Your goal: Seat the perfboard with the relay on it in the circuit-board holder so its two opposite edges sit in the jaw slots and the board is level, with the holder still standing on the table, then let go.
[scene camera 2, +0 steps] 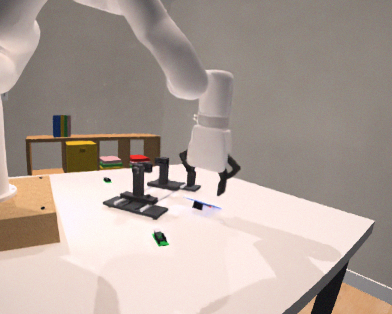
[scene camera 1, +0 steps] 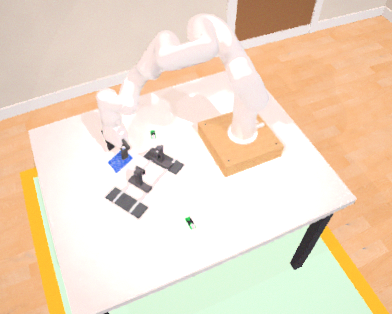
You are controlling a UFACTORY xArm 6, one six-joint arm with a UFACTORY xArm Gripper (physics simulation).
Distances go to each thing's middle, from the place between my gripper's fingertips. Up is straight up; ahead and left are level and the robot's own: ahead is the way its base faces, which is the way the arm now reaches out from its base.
Right now the dark circuit-board holder (scene camera 2: 136, 202) is 140 mm to the left of my hand and 60 mm behind it.
